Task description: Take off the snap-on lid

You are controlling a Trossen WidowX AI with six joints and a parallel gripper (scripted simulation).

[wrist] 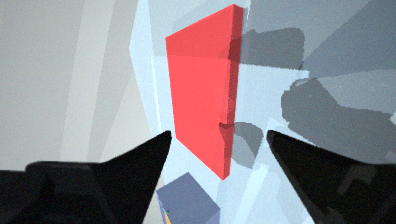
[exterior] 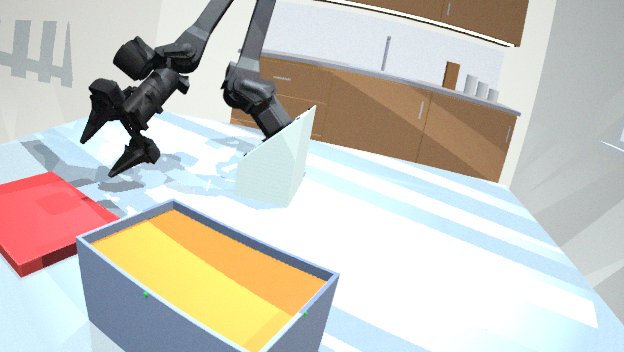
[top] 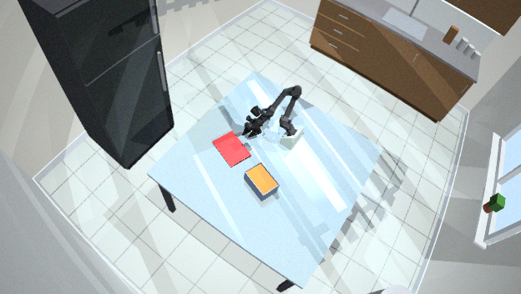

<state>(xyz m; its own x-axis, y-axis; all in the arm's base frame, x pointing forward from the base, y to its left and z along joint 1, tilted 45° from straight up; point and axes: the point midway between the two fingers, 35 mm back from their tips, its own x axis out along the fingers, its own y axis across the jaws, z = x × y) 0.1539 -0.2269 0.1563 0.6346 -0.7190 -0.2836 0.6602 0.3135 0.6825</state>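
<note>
Right now the red lid is 11 cm ahead of my gripper tip, 4 cm to the right of it and 5 cm below it. Also, from my gripper tip: storage box: 24 cm ahead, 27 cm to the left, 2 cm below.
</note>
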